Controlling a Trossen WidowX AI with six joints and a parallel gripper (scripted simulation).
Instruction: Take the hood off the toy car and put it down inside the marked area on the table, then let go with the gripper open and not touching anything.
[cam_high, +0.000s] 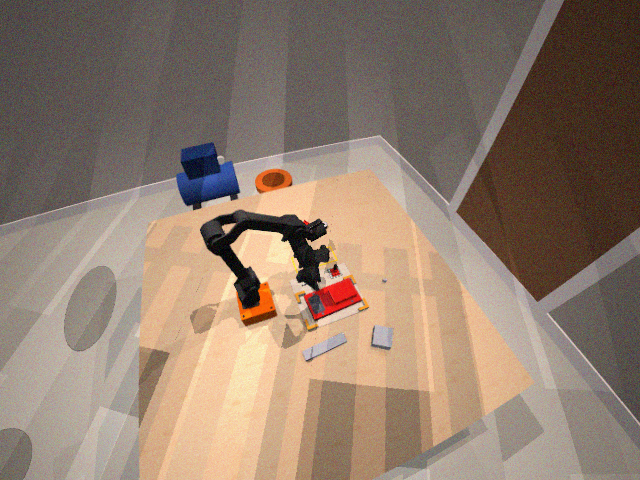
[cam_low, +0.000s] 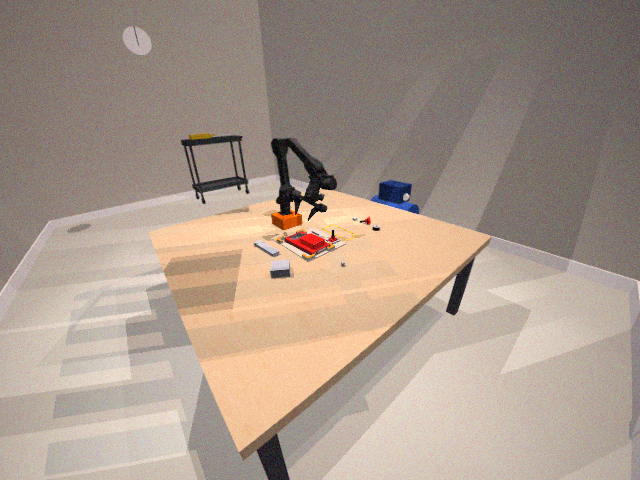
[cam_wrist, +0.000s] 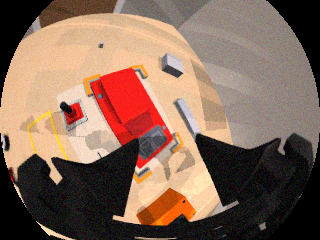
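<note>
The red hood is 90 mm ahead of my gripper tip, 80 mm below it and 10 mm to the right of it.
</note>
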